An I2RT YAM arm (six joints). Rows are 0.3 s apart.
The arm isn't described. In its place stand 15 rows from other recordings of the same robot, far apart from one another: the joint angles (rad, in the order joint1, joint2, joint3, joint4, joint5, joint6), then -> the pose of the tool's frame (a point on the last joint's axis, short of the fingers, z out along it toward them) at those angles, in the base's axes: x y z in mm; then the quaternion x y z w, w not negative.
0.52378, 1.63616, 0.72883, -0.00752, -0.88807, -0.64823 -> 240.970, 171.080, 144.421, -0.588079, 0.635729, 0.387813, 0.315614
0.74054, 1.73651, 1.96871, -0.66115, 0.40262, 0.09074 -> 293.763, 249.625, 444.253, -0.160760, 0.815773, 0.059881, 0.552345
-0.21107, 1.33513, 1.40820, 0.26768, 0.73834, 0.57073 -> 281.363, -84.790, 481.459, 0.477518, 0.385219, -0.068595, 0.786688
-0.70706, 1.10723, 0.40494, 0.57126, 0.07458, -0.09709 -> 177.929, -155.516, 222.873, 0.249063, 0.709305, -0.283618, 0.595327
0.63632, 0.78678, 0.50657, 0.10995, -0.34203, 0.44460 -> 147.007, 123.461, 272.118, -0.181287, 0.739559, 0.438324, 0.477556
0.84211, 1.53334, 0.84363, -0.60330, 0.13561, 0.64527 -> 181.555, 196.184, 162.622, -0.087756, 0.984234, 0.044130, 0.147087
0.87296, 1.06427, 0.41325, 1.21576, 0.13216, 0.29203 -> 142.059, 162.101, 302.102, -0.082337, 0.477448, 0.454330, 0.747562
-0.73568, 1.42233, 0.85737, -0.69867, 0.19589, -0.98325 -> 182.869, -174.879, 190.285, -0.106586, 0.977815, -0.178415, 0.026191
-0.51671, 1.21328, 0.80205, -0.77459, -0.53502, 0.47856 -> 196.301, -90.662, 220.904, 0.407434, 0.855946, 0.255883, 0.189413
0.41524, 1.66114, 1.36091, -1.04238, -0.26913, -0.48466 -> 289.085, 137.796, 255.774, -0.441940, 0.879884, 0.129292, 0.117374
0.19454, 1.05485, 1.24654, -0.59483, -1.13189, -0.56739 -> 190.799, 70.439, 413.748, -0.536240, 0.543877, 0.353405, 0.540138
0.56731, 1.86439, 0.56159, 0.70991, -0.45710, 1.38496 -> 250.463, 178.221, 86.641, 0.244176, 0.831310, 0.491010, 0.090615
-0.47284, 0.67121, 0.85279, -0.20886, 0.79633, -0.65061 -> 115.066, -87.444, 378.251, 0.210690, 0.682017, -0.577587, 0.396050
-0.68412, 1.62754, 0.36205, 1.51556, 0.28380, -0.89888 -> 203.448, -178.774, 188.212, 0.045969, 0.615711, -0.617168, 0.487740
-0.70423, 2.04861, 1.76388, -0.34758, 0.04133, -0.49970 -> 366.211, -313.043, 271.942, 0.100328, 0.886108, -0.271206, 0.362208
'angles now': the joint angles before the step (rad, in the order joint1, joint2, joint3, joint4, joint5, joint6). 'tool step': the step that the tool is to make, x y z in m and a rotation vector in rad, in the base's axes. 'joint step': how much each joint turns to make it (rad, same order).
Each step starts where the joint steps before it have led.
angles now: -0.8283 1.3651 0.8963 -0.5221 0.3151 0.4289
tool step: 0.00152 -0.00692 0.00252 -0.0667 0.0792 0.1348
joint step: -0.0128 0.0066 0.0015 0.0603 0.0008 -0.1896
